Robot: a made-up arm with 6 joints. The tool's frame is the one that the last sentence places.
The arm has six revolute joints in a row. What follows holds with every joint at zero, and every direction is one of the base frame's. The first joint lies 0.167 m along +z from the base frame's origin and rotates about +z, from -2.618 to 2.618 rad. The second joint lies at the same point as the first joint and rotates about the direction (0.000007, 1, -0.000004), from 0 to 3.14 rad. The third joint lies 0.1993 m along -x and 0.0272 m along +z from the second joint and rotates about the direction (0.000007, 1, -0.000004), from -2.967 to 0 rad. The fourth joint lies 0.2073 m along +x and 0.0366 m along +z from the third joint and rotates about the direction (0.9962, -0.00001, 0.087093), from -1.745 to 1.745 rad. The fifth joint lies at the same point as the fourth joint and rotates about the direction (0.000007, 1, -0.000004), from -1.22 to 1.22 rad. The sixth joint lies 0.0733 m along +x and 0.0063 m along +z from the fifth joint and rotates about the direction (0.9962, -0.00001, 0.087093), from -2.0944 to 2.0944 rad. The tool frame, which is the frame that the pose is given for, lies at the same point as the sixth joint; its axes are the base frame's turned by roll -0.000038, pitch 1.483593 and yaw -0.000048 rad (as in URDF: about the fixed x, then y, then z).
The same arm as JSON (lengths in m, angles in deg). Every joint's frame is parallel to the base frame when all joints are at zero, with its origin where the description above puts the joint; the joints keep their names.
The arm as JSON. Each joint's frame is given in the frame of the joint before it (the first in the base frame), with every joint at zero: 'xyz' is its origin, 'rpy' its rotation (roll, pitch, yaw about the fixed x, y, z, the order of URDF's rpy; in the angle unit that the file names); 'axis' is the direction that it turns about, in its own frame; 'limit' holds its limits. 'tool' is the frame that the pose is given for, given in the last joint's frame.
{
  "units": {
    "length": "m",
    "angle": "deg"
  },
  "joints": [
    {
      "name": "joint 1",
      "type": "revolute",
      "origin": {
        "xyz": [
          0.0,
          0.0,
          0.167
        ],
        "rpy": [
          0.0,
          0.0,
          0.0
        ]
      },
      "axis": [
        0.0,
        0.0,
        1.0
      ],
      "limit": {
        "lower": -150.0,
        "upper": 150.0
      }
    },
    {
      "name": "joint 2",
      "type": "revolute",
      "origin": {
        "xyz": [
          0.0,
          0.0,
          0.0
        ],
        "rpy": [
          0.0,
          0.0,
          0.0
        ]
      },
      "axis": [
        0.0,
        1.0,
        0.0
      ],
      "limit": {
        "lower": 0.0,
        "upper": 179.91
      }
    },
    {
      "name": "joint 3",
      "type": "revolute",
      "origin": {
        "xyz": [
          -0.1993,
          0.0,
          0.0272
        ],
        "rpy": [
          0.0,
          0.0,
          0.0
        ]
      },
      "axis": [
        0.0,
        1.0,
        0.0
      ],
      "limit": {
        "lower": -170.0,
        "upper": 0.0
      }
    },
    {
      "name": "joint 4",
      "type": "revolute",
      "origin": {
        "xyz": [
          0.2073,
          0.0,
          0.0366
        ],
        "rpy": [
          0.0,
          0.0,
          0.0
        ]
      },
      "axis": [
        0.9962,
        0.0,
        0.0871
      ],
      "limit": {
        "lower": -99.98,
        "upper": 99.98
      }
    },
    {
      "name": "joint 5",
      "type": "revolute",
      "origin": {
        "xyz": [
          0.0,
          0.0,
          0.0
        ],
        "rpy": [
          0.0,
          0.0,
          0.0
        ]
      },
      "axis": [
        0.0,
        1.0,
        0.0
      ],
      "limit": {
        "lower": -69.9,
        "upper": 69.9
      }
    },
    {
      "name": "joint 6",
      "type": "revolute",
      "origin": {
        "xyz": [
          0.0733,
          0.0,
          0.0063
        ],
        "rpy": [
          0.0,
          0.0,
          0.0
        ]
      },
      "axis": [
        0.9962,
        0.0,
        0.0871
      ],
      "limit": {
        "lower": -120.0,
        "upper": 120.0
      }
    }
  ],
  "tool": {
    "origin": {
      "xyz": [
        0.0,
        0.0,
        0.0
      ],
      "rpy": [
        0.0,
        85.0,
        0.0
      ]
    }
  }
}

